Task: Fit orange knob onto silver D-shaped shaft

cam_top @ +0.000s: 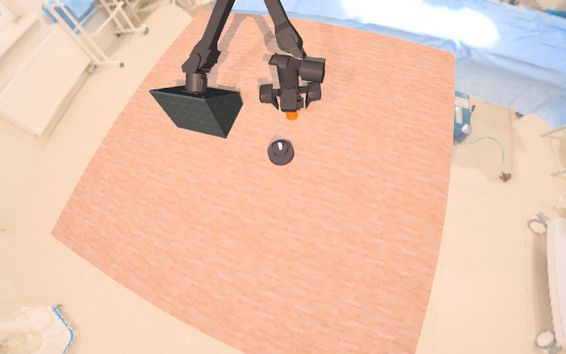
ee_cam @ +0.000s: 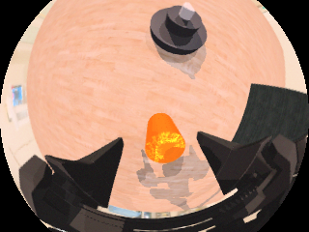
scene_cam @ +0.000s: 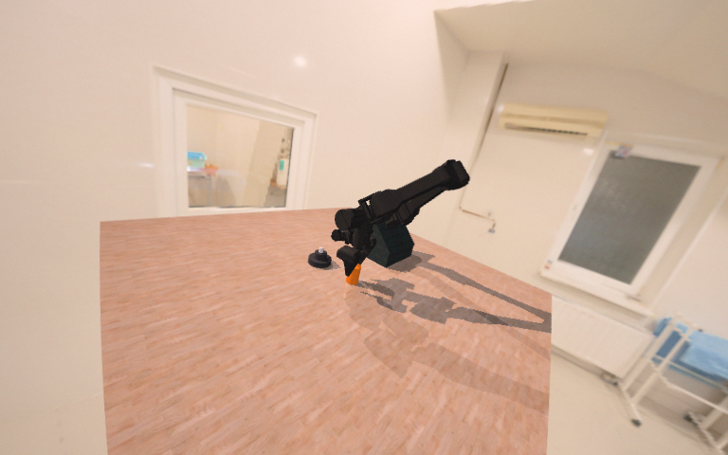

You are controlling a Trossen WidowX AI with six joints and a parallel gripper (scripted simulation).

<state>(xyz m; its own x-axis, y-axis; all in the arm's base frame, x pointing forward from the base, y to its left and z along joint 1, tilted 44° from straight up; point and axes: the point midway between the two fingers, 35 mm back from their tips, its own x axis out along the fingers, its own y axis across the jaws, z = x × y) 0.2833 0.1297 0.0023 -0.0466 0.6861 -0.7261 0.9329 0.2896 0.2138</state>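
The orange knob lies right at my gripper tip. Round my gripper tip: pedestal: 2 cm ahead, 15 cm to the right, 1 cm below.
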